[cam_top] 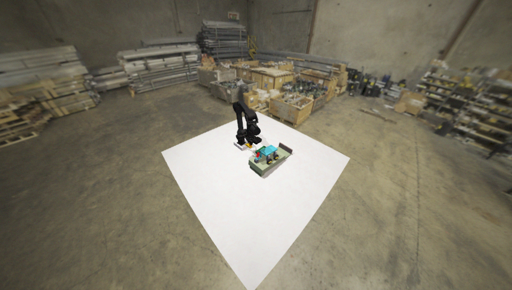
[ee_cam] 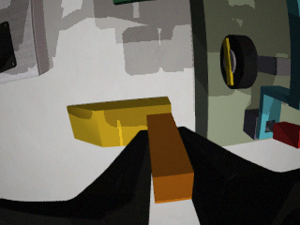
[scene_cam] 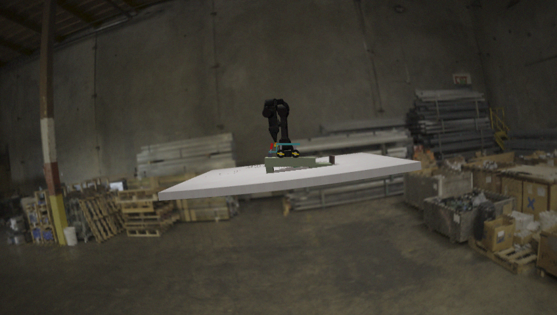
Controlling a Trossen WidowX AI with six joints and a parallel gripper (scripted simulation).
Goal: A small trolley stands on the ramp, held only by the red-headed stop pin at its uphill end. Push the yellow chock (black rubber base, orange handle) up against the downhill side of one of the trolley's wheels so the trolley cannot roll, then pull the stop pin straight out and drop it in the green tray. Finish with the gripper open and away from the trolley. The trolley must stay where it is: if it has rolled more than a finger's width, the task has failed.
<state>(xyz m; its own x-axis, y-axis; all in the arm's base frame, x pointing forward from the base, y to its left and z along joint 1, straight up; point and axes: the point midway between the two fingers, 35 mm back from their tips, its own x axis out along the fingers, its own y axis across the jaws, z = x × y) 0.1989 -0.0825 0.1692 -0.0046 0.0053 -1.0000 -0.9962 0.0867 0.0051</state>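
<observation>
Now: the red-headed stop pin 11 cm ahead of my gripper tip, 4 cm to the right of it and 4 cm below it. Also, from my gripper tip: trolley: 14 cm ahead, 5 cm to the left, 6 cm below; yellow chock: 2 cm behind, 1 cm below; grey-green ramp: 14 cm ahead, 6 cm to the left, 12 cm below.
</observation>
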